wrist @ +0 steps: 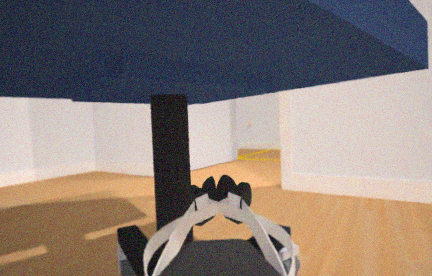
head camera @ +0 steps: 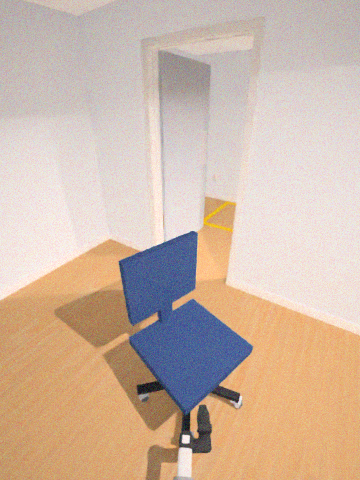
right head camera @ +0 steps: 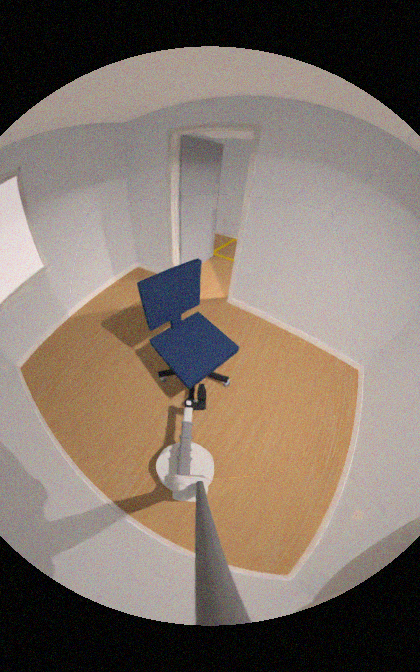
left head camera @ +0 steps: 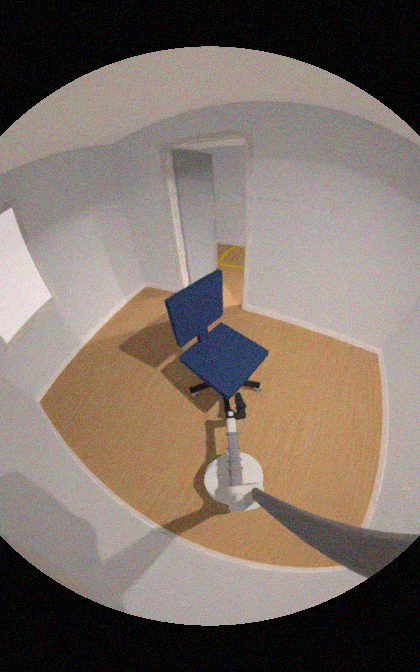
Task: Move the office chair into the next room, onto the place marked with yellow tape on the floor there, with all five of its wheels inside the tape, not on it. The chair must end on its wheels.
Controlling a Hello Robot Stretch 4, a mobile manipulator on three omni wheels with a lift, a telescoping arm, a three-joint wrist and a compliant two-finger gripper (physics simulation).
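Places are measured from the robot's base along level axes (x ahead, y down, z left), in centimetres.
Pixels of known places: gripper, fingertip midpoint: (wrist: 220, 190).
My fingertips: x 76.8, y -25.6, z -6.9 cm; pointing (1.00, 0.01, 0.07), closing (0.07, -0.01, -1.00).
Observation:
Behind a point stands the place of what it marks.
The blue office chair (head camera: 192, 350) {x 82.2, y -44.3, z -1.1 cm} (left head camera: 225, 357) (right head camera: 195, 347) {x 83.0, y -44.3, z -1.6 cm} (wrist: 150, 55) {x 74.0, y -38.2, z -1.3 cm} stands upright in this room, its backrest toward the doorway side. Two of its black legs with casters show clearly in the head view; others are hidden. My gripper (head camera: 202, 411) (left head camera: 239, 397) (right head camera: 202, 388) (wrist: 220, 190) {x 76.8, y -25.6, z -6.9 cm} is shut and empty, low at the chair's near corner. In the wrist view its fingertips meet just right of the black chair column (wrist: 171, 150) {x 84.3, y -29.0, z -0.2 cm}; whether they touch it is unclear. Part of the yellow tape (head camera: 216, 211) {x 379.4, y 2.7, z -34.4 cm} (left head camera: 232, 265) (right head camera: 225, 257) {x 318.9, y 2.8, z -35.3 cm} (wrist: 260, 159) {x 317.7, y 2.7, z -34.3 cm} shows on the floor beyond the doorway.
The door frame (head camera: 153, 150) {x 235.2, y -118.8, z 42.7 cm} (left head camera: 176, 215) (right head camera: 175, 200) {x 238.3, y -114.6, z 39.6 cm} (wrist: 285, 140) {x 189.3, y -23.6, z -35.2 cm} stands behind the chair. The grey door leaf (head camera: 184, 140) {x 272.7, y -124.0, z 15.5 cm} (left head camera: 196, 210) (right head camera: 200, 195) {x 276.6, y -116.4, z 13.1 cm} stands open along the opening's left side. A wall runs right of the doorway. A window (left head camera: 20, 280) (right head camera: 15, 240) {x 132.2, y -130.0, z 195.4 cm} is at left.

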